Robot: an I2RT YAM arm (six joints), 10 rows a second.
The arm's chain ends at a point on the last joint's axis. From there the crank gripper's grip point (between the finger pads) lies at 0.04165 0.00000 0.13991 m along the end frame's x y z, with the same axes.
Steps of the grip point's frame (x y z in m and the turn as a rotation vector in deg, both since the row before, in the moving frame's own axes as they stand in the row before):
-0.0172 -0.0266 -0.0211 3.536 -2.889 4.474
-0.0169 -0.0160 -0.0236 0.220 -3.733 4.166
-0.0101 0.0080 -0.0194 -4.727 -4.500 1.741
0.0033 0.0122 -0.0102 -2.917 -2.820 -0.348
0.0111 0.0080 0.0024 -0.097 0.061 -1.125
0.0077 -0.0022 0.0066 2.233 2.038 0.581
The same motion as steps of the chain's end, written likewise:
-0.0103 -0.0209 -0.0229 3.536 -2.889 4.474
-0.0076 -0.0182 -0.0260 0.220 -3.733 4.166
0.0012 -0.0047 -0.0217 -4.727 -4.500 1.741
0.0102 0.0053 -0.0119 -2.917 -2.820 -0.348
0.0110 0.0086 0.0024 -0.097 0.061 -1.125
0.0027 0.0028 0.0083 2.233 2.038 0.581

